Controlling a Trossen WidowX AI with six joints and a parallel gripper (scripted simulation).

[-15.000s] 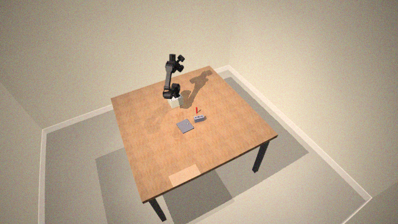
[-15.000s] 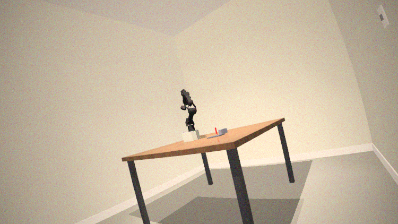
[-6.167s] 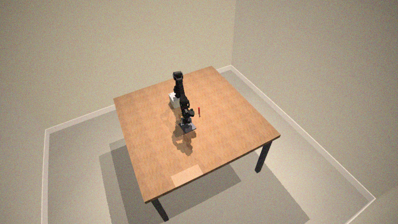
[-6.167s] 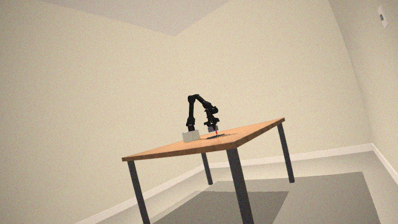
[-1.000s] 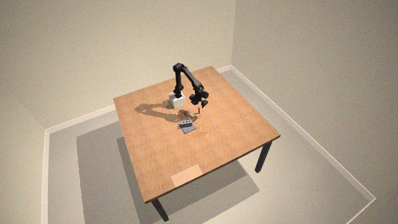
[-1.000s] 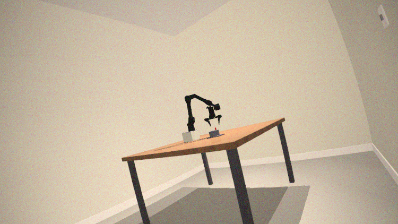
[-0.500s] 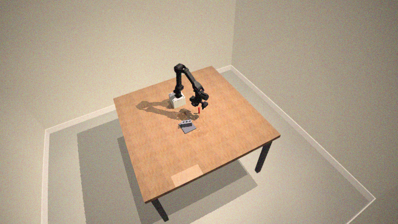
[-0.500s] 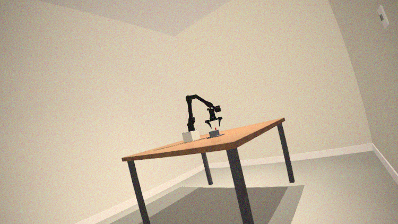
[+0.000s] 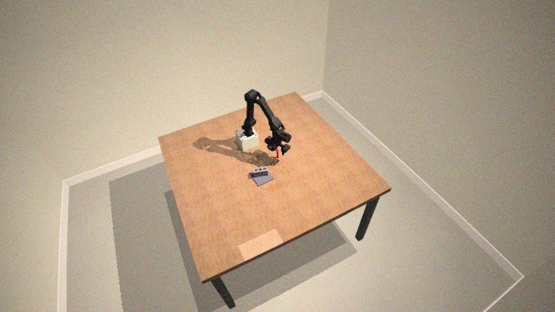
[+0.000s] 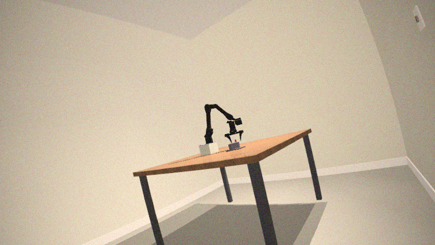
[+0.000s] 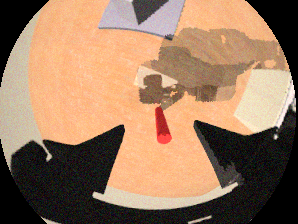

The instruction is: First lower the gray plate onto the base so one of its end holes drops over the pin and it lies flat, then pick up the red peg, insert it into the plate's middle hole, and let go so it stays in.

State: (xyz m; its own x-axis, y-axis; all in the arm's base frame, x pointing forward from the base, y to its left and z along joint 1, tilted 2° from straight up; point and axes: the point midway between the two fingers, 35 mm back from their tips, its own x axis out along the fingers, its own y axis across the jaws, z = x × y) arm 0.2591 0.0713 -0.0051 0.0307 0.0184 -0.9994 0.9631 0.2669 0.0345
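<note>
My gripper tip is now 20 mm above the red peg. From my gripper tip the other things lie so: gray plate (50 mm ahead, 190 mm to the right, 10 mm below); then base (70 mm ahead, 180 mm to the right, 50 mm below).
</note>
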